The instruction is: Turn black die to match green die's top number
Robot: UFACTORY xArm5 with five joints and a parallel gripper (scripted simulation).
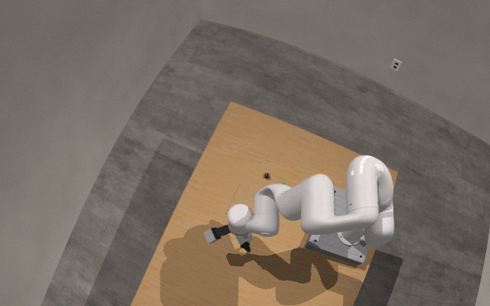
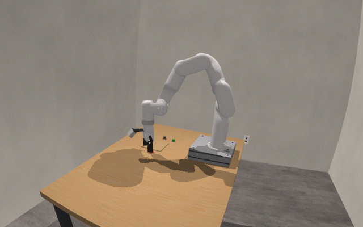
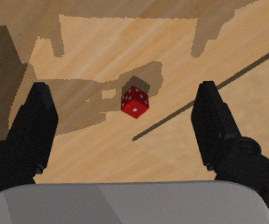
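Right now the red die is 1 cm behind my hand, 3 cm to the right of it and 4 cm below it. Also, from my hand: tan mat (4 cm ahead, 13 cm to the right, 4 cm below); then black die (5 cm ahead, 26 cm to the right, 4 cm below); then green die (3 cm behind, 26 cm to the right, 4 cm below).
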